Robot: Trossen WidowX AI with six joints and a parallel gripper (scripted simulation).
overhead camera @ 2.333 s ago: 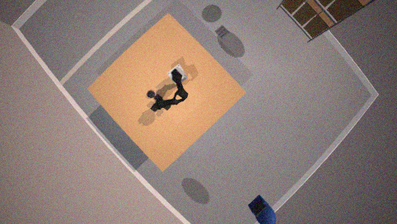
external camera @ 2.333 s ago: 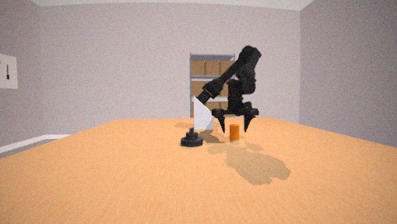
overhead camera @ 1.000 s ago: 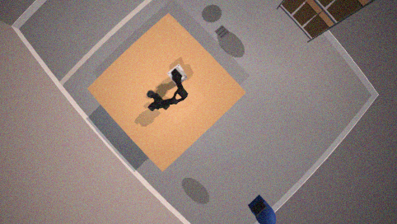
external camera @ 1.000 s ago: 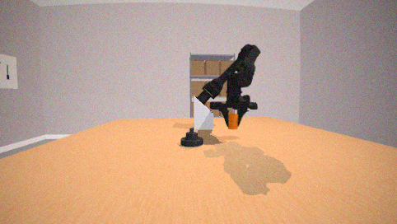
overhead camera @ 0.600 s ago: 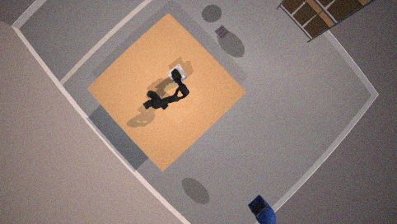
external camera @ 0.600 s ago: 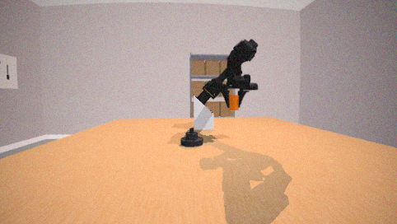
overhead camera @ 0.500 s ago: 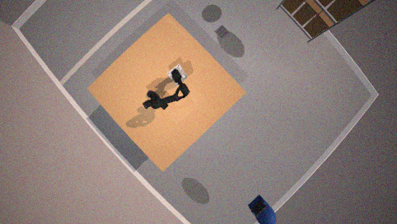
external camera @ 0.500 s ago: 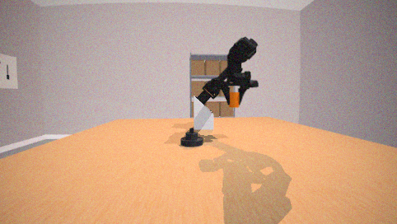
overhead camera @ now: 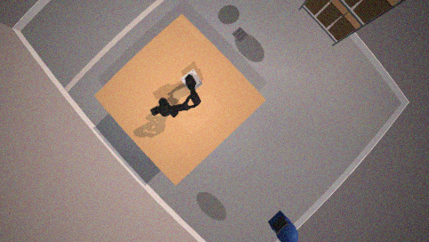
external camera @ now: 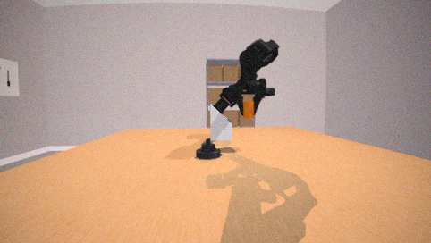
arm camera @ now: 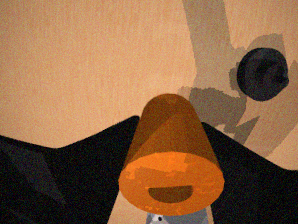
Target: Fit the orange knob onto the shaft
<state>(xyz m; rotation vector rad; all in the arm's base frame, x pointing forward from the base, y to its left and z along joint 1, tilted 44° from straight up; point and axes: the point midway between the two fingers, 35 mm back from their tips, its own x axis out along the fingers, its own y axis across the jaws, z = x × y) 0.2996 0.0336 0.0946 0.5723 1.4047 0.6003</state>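
Right now my gripper tip is 40 mm short of the pedestal, 150 mm to the left of it and 110 mm above it. Also, from my gripper tip: orange knob 20 mm above.
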